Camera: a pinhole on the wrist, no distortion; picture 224 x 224 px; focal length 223.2 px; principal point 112.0 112.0 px. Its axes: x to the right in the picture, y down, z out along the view. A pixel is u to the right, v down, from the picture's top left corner.
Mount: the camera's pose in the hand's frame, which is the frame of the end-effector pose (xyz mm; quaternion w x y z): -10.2 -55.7 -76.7 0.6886 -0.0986 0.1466 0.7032
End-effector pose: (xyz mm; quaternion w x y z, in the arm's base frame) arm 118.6 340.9 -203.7 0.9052 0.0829 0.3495 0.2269
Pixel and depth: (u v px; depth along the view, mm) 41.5 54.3 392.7
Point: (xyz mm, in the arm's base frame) 428.9 367.1 -44.2
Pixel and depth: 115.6 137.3 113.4
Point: 133.7 320.2 -176.8
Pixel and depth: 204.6 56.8 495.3
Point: 306.4 679.5 39.3
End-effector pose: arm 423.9 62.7 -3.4 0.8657 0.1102 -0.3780 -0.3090
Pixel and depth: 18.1 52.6 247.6
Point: 297.4 -29.0 139.8
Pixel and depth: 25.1 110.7 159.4
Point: 330.7 18.3 37.7
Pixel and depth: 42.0 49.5 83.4
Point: 404.3 10.7 -8.0
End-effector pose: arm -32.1 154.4 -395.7 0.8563 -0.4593 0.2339 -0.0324
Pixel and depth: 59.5 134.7 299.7
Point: 53.0 326.1 -264.7
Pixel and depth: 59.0 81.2 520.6
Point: 247.2 477.7 -227.5
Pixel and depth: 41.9 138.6 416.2
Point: 103.4 420.1 -186.1
